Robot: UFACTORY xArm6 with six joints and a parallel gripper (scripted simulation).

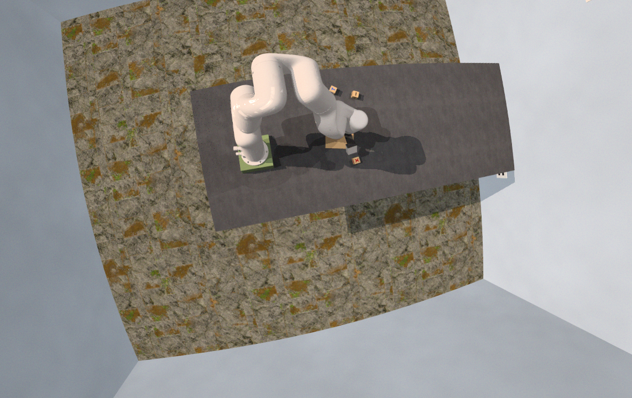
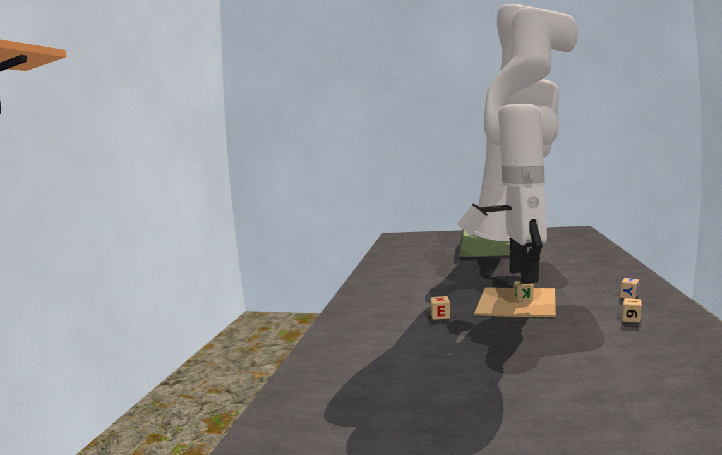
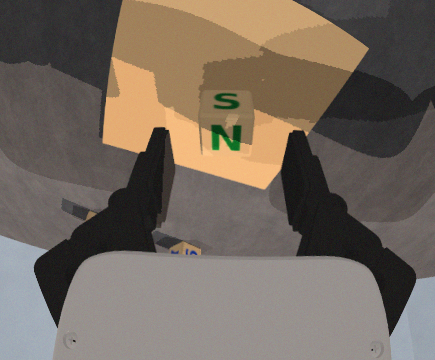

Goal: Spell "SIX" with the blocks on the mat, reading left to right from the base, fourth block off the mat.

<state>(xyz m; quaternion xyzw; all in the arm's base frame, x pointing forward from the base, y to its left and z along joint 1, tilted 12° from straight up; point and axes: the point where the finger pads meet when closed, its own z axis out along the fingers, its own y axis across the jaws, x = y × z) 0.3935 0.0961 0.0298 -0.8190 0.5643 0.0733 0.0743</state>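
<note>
My gripper is now 4 cm above the S block. The rest, counted from my hand: X block: 14 cm to the right, 9 cm ahead, 4 cm below; then tan mat: 6 cm below, 1 cm to the right, 1 cm ahead; then blue-lettered block: 21 cm to the left, 4 cm below, 2 cm behind.
</note>
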